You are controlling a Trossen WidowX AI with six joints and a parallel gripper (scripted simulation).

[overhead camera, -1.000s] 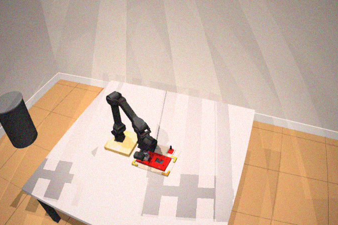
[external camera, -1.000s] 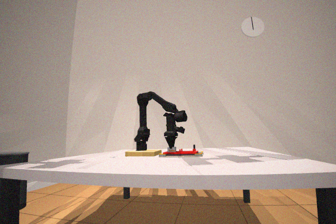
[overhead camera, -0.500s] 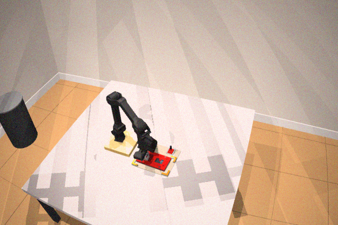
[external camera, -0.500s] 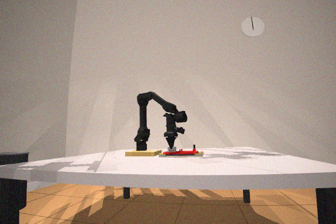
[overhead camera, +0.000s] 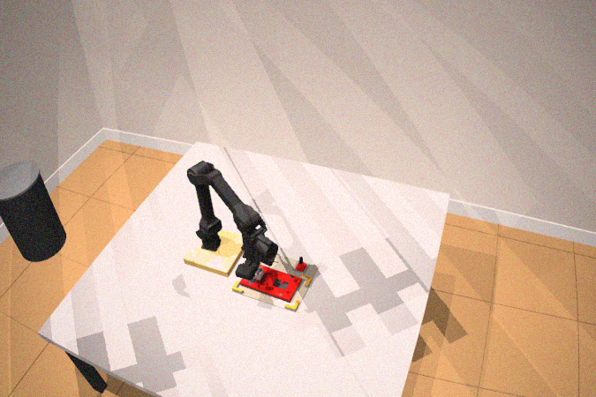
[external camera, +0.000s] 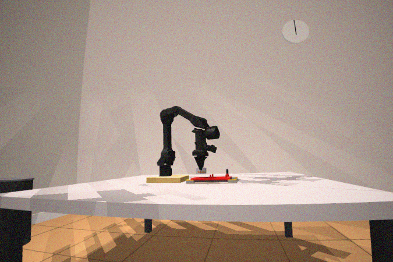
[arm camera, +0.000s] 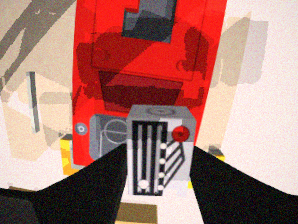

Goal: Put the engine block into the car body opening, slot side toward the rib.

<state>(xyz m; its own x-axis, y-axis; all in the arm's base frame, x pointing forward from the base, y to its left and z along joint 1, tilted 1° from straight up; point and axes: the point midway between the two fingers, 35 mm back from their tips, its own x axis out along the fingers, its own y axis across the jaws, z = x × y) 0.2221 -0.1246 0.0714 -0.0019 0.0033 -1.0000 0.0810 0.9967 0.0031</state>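
The black peg is 140 mm ahead of my gripper tip, 110 mm to the left of it and 30 mm below it. The rest, counted from my gripper tip: grey engine block 10 mm below.
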